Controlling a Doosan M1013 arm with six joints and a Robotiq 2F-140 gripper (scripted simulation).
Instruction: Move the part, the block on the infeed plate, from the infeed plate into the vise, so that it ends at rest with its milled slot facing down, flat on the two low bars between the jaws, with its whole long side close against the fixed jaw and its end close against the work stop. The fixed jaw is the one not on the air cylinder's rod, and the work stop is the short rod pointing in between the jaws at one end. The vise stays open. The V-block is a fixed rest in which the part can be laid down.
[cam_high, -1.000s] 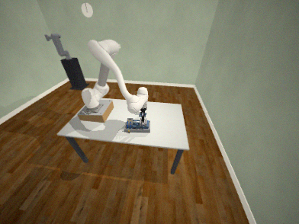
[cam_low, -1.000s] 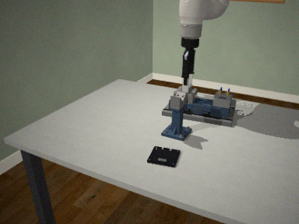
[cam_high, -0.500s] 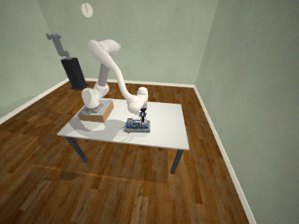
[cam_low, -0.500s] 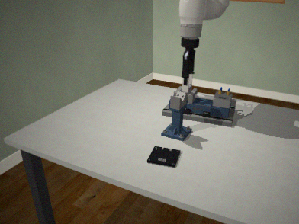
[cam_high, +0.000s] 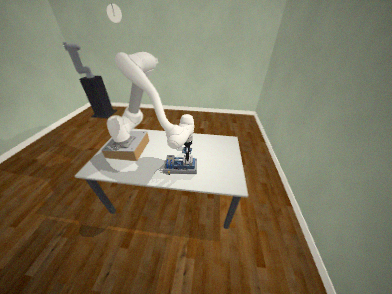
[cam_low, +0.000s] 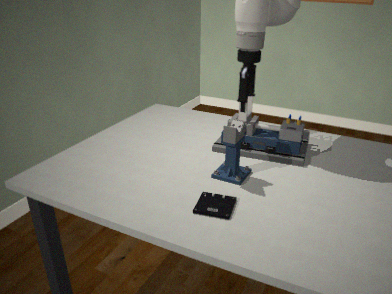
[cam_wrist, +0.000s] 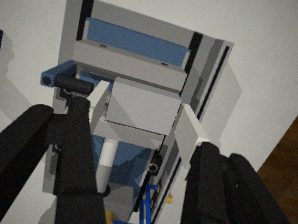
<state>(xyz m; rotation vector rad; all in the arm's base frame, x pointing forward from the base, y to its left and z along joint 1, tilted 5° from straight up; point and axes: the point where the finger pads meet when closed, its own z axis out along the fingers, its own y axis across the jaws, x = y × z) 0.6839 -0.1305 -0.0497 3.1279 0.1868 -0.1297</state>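
Right now the part is 30 mm below my hand. Round my hand: cylinder rod 90 mm behind, 50 mm below, 10 mm to the left; then fixed jaw 50 mm below, 30 mm ahead, 20 mm to the left; then work stop 70 mm to the left, 30 mm below, 10 mm behind.
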